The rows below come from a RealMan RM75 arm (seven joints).
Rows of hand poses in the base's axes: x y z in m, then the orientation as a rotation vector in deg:
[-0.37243 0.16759 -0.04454 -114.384 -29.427 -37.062]
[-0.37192 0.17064 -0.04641 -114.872 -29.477 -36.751]
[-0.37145 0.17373 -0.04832 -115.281 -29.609 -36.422]
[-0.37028 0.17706 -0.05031 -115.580 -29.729 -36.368]
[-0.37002 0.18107 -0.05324 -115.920 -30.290 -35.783]
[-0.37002 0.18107 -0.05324 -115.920 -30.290 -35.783]
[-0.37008 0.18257 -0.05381 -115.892 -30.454 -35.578]
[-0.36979 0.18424 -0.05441 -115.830 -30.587 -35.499]
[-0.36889 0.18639 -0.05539 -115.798 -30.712 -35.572]
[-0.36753 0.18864 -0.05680 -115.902 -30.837 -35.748]
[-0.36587 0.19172 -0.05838 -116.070 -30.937 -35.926]
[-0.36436 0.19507 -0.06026 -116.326 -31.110 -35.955]
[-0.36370 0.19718 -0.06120 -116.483 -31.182 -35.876]
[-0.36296 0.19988 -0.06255 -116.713 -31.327 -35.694]
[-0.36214 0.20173 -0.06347 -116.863 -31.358 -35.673]
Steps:
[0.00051 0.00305 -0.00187 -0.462 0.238 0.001]
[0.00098 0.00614 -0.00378 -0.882 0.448 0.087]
[0.00215 0.00947 -0.00577 -1.197 0.459 0.083]
[0.00241 0.01348 -0.00870 -1.707 0.663 0.568]
[0.00241 0.01348 -0.00870 -1.707 0.663 0.568]
[0.00235 0.01498 -0.00927 -1.741 0.737 0.769]
[0.00264 0.01665 -0.00987 -1.732 0.732 0.907]
[0.00354 0.01880 -0.01085 -1.747 0.625 0.963]
[0.00490 0.02105 -0.01226 -1.884 0.457 0.927]
[0.00656 0.02413 -0.01384 -2.071 0.302 0.853]
[0.00807 0.02748 -0.01572 -2.365 0.229 0.858]
[0.00873 0.02959 -0.01666 -2.534 0.266 0.882]
[0.00947 0.03229 -0.01801 -2.796 0.351 0.971]
[0.01029 0.03414 -0.01893 -2.943 0.364 0.947]

